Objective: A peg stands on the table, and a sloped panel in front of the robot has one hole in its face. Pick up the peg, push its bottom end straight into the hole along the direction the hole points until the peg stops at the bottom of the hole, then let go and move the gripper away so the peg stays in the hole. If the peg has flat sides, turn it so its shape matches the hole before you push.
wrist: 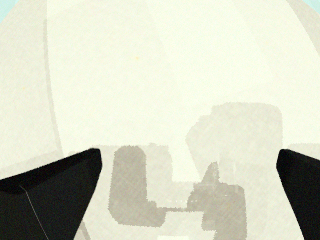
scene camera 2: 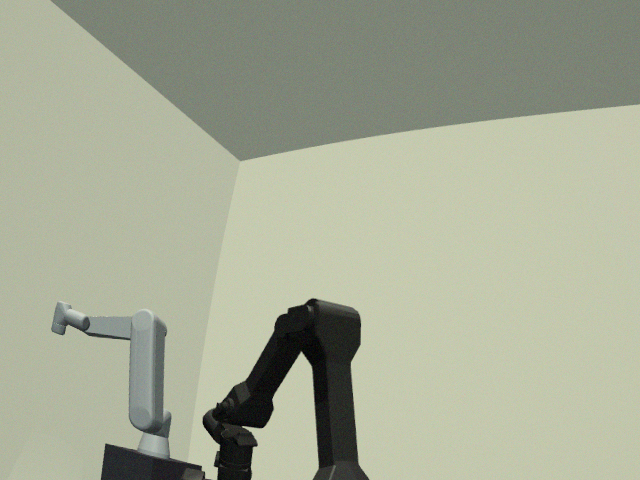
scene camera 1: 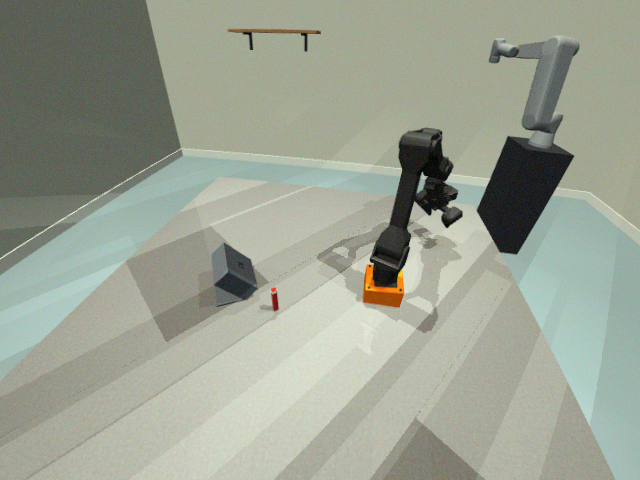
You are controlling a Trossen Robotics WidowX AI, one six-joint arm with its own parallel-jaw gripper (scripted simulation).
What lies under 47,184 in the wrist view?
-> My gripper.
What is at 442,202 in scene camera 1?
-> My gripper.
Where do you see a sloped panel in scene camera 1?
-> At 241,282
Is my gripper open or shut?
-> Open.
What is my gripper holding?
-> Nothing.
